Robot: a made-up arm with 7 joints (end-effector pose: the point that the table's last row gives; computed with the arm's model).
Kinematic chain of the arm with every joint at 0, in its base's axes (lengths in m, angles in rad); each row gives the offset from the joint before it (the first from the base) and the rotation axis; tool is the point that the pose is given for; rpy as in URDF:
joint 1: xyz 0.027 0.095 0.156 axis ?
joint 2: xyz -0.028 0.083 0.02 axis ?
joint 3: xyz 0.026 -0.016 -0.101 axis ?
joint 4: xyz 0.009 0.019 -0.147 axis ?
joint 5: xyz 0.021 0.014 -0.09 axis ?
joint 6: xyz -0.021 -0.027 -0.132 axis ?
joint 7: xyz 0 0.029 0.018 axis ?
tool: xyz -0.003 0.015 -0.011 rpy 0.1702 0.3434 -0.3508
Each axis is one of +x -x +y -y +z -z.
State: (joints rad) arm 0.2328 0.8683 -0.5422 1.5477 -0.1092 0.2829 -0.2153
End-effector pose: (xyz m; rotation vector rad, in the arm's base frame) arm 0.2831 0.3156 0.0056 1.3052 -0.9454 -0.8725
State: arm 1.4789 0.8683 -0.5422 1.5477 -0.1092 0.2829 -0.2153
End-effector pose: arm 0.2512 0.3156 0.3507 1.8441 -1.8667 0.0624
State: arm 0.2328 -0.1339 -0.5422 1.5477 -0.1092 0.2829 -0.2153
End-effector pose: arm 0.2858 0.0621 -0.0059 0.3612 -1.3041 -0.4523
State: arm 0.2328 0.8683 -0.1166 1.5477 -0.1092 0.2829 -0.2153
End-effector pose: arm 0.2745 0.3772 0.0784 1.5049 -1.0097 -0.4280
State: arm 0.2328 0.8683 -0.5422 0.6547 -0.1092 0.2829 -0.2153
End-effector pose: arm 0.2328 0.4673 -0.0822 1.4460 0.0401 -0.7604
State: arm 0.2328 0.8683 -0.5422 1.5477 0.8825 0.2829 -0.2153
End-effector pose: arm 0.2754 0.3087 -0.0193 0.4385 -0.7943 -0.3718
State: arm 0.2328 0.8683 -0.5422 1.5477 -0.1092 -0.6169 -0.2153
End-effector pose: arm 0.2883 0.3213 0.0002 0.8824 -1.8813 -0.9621
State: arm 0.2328 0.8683 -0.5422 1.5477 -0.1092 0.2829 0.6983
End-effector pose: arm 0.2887 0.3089 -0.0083 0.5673 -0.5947 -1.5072
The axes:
joint 1: -y
joint 2: +x
joint 3: +z
joint 4: -y
joint 5: +z
joint 6: +y
joint 7: -x

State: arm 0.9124 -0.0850 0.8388 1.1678 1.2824 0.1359 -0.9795
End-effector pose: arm 0.3471 0.2869 0.0482 -0.8493 -0.4163 1.5692
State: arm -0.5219 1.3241 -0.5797 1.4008 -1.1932 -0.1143 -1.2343
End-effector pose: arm 0.1478 0.4064 -0.0448 1.5924 -1.7772 -1.8800
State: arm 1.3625 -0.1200 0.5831 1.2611 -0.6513 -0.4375 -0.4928
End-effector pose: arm 0.3484 0.2973 0.2282 1.0786 -2.0576 1.3056
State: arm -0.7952 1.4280 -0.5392 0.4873 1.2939 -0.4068 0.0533
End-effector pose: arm 0.0216 0.6058 0.0135 1.2370 0.0630 -0.3932
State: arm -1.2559 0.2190 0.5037 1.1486 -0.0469 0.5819 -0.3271
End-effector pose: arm -0.1866 0.3752 -0.0710 0.9597 1.1109 -0.2964
